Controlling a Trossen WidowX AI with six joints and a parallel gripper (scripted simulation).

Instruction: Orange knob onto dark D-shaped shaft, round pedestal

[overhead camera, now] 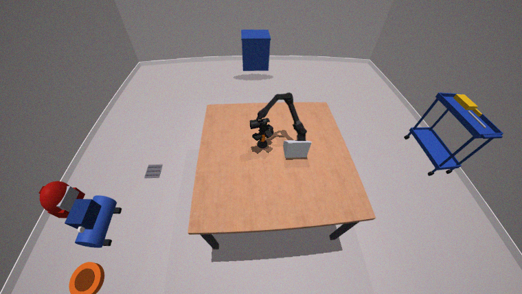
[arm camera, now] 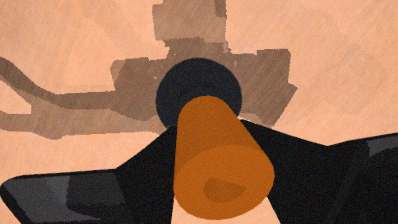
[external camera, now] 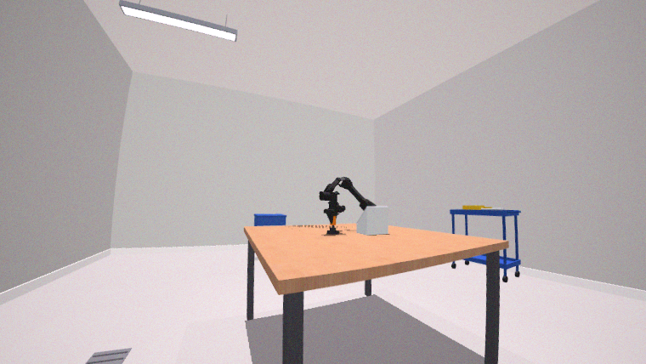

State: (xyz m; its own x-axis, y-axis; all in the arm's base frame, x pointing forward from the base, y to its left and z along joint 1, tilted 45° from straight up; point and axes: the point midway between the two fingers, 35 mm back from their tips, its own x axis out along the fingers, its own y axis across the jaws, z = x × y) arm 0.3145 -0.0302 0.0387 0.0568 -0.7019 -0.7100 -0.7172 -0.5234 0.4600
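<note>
The orange knob lies 2 cm above my gripper tip. Also, from my gripper tip: dark round pedestal (4 cm below).
</note>
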